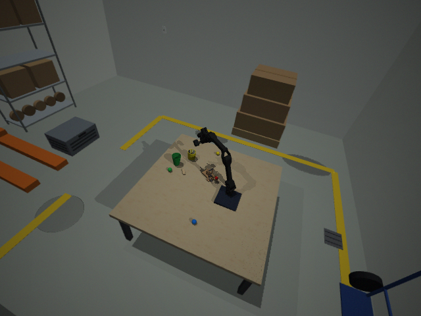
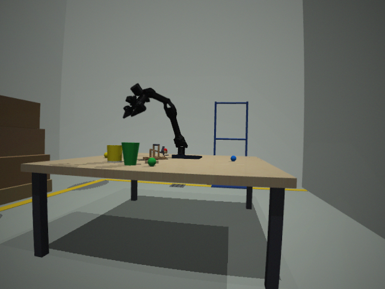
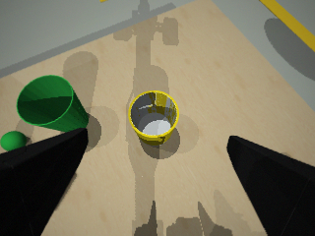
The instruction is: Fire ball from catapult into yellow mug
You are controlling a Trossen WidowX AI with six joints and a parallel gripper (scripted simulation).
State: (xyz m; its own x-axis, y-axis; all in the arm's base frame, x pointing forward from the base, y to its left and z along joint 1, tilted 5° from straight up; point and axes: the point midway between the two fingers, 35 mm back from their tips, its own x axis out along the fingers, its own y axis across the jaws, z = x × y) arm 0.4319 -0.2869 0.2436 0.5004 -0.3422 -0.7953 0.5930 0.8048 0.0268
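The red ball is 270 mm behind my gripper tip, 220 mm below it and 190 mm to the left of it. From my gripper tip the other things lie so: yellow mug 250 mm below, 80 mm ahead, 40 mm to the right; wooden block 270 mm below, 190 mm to the left, 80 mm ahead; green mug 250 mm below, 200 mm ahead, 100 mm to the left.
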